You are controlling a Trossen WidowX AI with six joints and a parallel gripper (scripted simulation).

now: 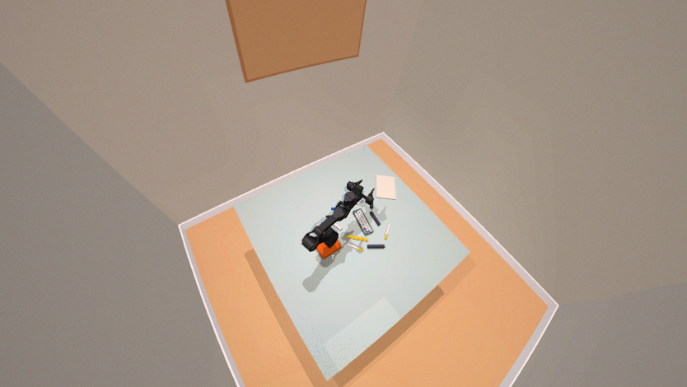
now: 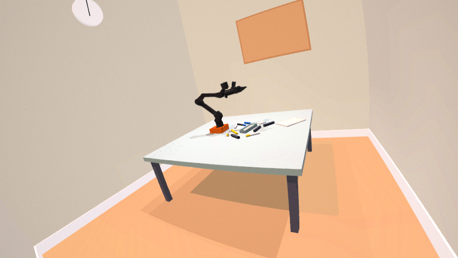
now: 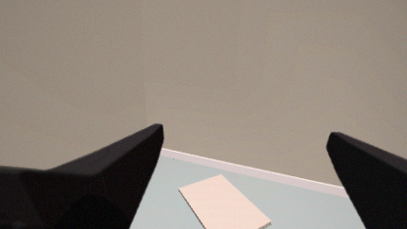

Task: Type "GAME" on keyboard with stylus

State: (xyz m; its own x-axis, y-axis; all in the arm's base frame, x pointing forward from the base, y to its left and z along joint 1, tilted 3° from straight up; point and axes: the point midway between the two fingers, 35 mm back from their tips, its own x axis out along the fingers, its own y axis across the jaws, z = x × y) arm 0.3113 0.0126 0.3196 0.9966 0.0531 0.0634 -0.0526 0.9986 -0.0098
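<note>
Now: the blue stylus 380 mm below my gripper tip, 130 mm to the left of it and 60 mm behind it. From my gripper tip the other things lie so: blue-capped dark marker 380 mm below, 120 mm behind, 90 mm to the left; then small pale pad 380 mm below, 110 mm to the left, 70 mm ahead; then stylus tip 380 mm below, 110 mm to the left, 30 mm behind.
</note>
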